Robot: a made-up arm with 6 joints.
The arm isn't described. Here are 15 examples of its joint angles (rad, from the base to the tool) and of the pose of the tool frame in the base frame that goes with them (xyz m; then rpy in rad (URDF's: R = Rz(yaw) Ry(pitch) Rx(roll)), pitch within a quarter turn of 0, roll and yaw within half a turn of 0).
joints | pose
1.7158 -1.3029 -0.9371 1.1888 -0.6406 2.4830 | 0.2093 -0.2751 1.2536 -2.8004 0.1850 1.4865
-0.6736 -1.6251 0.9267 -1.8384 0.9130 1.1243 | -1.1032 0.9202 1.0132 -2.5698 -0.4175 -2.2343
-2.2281 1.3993 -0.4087 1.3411 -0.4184 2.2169 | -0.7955 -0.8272 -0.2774 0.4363 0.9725 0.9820
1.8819 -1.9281 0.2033 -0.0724 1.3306 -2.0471 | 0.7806 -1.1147 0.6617 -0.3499 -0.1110 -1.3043
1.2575 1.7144 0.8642 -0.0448 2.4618 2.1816 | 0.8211 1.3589 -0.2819 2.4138 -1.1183 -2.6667
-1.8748 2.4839 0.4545 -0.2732 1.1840 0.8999 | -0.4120 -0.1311 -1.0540 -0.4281 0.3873 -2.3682
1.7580 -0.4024 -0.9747 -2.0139 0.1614 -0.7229 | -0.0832 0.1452 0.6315 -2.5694 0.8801 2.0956
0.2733 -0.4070 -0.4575 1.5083 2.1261 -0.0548 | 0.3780 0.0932 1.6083 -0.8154 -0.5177 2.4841
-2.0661 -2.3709 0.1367 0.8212 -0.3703 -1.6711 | 0.4812 1.4374 -0.0899 -2.3928 -0.8772 2.1807
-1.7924 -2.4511 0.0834 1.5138 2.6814 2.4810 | 0.2961 1.4099 -0.2374 -0.0458 0.1957 -1.5186
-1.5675 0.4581 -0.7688 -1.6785 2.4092 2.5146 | -0.0358 -0.4017 0.4608 -1.7694 -1.0166 -3.0203
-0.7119 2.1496 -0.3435 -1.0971 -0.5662 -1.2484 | -0.1038 -0.1831 -0.4147 -0.3456 -0.1093 1.7822
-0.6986 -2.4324 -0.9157 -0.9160 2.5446 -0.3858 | -0.4170 0.0651 0.3578 -1.6033 0.7895 -2.3271
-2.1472 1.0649 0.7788 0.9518 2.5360 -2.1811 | -1.1076 -1.2606 0.9690 1.2385 -0.5154 -0.1118
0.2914 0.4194 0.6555 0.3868 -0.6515 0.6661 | 1.1982 0.0490 1.6203 -0.3707 -0.0637 -0.0677
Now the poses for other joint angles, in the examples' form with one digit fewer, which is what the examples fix.
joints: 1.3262 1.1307 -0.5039 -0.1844 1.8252 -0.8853
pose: 0.571 0.774 0.091 1.611 0.078 0.788
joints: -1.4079 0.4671 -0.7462 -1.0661 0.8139 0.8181
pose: -0.132 -0.538 0.473 0.130 0.237 -2.597
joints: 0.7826 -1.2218 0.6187 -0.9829 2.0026 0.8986
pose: -0.454 -0.762 1.504 -2.760 0.869 -0.804
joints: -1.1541 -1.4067 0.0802 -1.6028 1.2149 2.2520
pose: -0.280 0.513 1.304 1.602 -0.096 -3.038
